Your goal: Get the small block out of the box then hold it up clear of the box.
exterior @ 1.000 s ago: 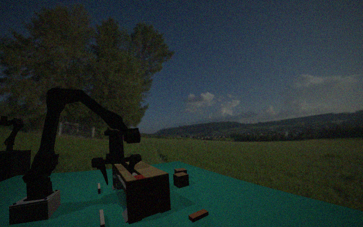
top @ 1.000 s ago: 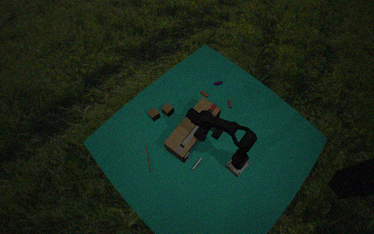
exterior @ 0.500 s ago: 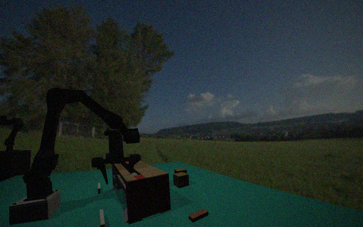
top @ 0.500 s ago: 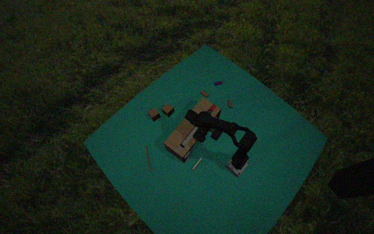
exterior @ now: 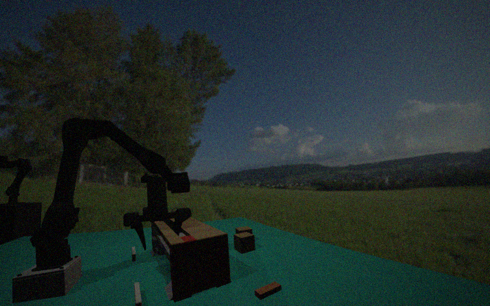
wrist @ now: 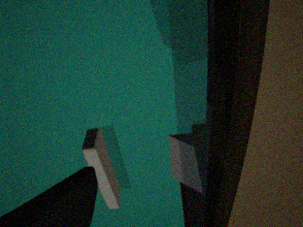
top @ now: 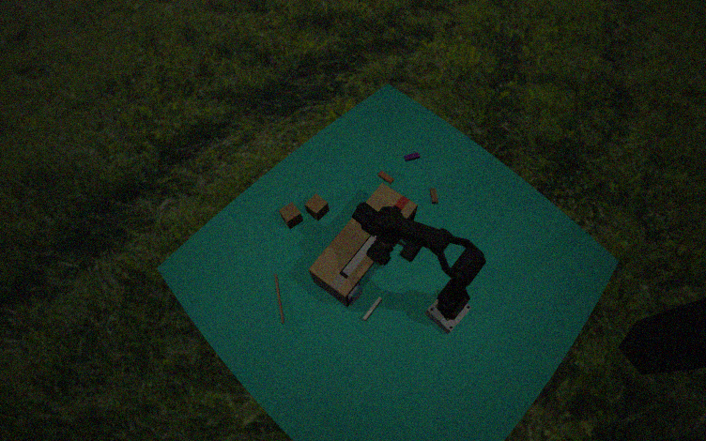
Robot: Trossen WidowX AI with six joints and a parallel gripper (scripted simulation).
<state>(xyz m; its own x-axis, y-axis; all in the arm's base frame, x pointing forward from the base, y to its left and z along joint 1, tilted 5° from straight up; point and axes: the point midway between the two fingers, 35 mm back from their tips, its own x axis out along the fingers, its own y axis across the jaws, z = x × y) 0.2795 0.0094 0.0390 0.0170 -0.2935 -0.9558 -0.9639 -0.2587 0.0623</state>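
Right now the tan block is 60 mm ahead of my gripper tip and 10 mm to the right of it. Round my gripper tip: purple block: 250 mm ahead, 310 mm to the right, 80 mm below; then long brown box: 20 mm ahead, 60 mm to the left, 20 mm below; then thin rod: 90 mm ahead, 410 mm to the left, 80 mm below.
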